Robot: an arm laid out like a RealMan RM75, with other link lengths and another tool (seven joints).
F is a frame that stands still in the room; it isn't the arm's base.
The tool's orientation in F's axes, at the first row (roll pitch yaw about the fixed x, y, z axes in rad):
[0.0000, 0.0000, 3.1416]
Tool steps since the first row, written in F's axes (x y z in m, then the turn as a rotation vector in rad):
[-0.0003, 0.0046, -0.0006, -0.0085, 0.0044, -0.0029]
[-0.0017, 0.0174, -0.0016, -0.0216, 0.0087, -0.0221]
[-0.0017, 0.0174, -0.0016, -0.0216, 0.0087, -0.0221]
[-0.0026, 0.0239, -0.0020, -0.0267, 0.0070, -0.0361]
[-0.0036, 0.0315, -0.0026, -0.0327, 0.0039, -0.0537]
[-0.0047, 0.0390, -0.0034, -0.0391, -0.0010, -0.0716]
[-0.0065, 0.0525, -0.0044, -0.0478, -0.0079, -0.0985]
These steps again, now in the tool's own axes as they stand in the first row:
[0.0003, -0.0046, -0.0006, 0.0085, -0.0044, -0.0029]
[0.0017, -0.0174, -0.0016, 0.0216, -0.0087, -0.0221]
[0.0017, -0.0174, -0.0016, 0.0216, -0.0087, -0.0221]
[0.0026, -0.0239, -0.0020, 0.0267, -0.0070, -0.0361]
[0.0036, -0.0315, -0.0026, 0.0327, -0.0039, -0.0537]
[0.0047, -0.0390, -0.0034, 0.0391, 0.0010, -0.0716]
[0.0065, -0.0525, -0.0044, 0.0478, 0.0079, -0.0985]

